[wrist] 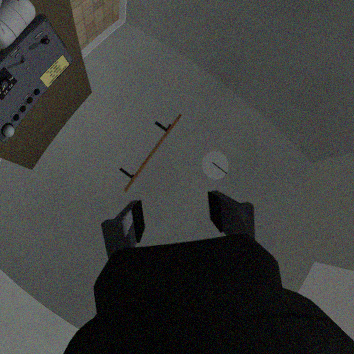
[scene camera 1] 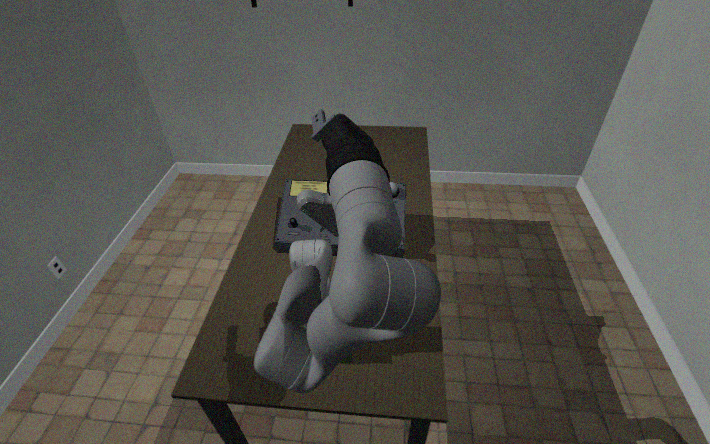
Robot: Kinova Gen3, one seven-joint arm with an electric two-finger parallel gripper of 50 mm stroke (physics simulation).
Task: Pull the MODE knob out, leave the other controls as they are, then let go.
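Frame: origin at the arm's base, x ahead, y left, z up, level; metres.
Where they show: gripper, fingertip midpoint: (wrist: 175, 209) (scene camera 1: 331, 125).
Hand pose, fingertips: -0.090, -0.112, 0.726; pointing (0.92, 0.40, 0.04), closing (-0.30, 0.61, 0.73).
Observation:
After its pixels a point has its place, as x, y, z.
The grey control panel (scene camera 1: 284, 212) {0.451, 0.312, 0.018} (wrist: 30, 77) {0.519, 0.132, 0.036} lies on the table, partly hidden by my arm in the scene view. It bears a black knob (scene camera 1: 293, 222) {0.387, 0.245, 0.033} (wrist: 46, 40) {0.391, 0.250, 0.036}, a pale round knob (scene camera 1: 393, 189) {0.593, -0.099, 0.101} (wrist: 7, 130) {0.590, -0.090, 0.099} and a row of small black round parts (wrist: 23, 108) {0.593, 0.027, 0.082}. The lettering is too small to read, so I cannot tell which control is MODE or how far it stands out. My gripper (scene camera 1: 320, 119) {-0.090, -0.112, 0.726} (wrist: 175, 209) {-0.090, -0.112, 0.726} is open and empty. It is raised beyond the panel, toward the far wall, touching no control.
The brown table (scene camera 1: 251, 293) {0.122, 0.317, -0.096} (wrist: 55, 120) {1.256, 0.256, -0.096} carries the panel. A yellow label (scene camera 1: 307, 187) {0.568, 0.252, 0.069} (wrist: 54, 71) {0.568, 0.242, 0.068} is at a panel corner. My arm's bent links hang over the panel and the table's near half. A thin brown wall shelf (wrist: 152, 153) and a pale disc (wrist: 215, 161) show beyond the fingers.

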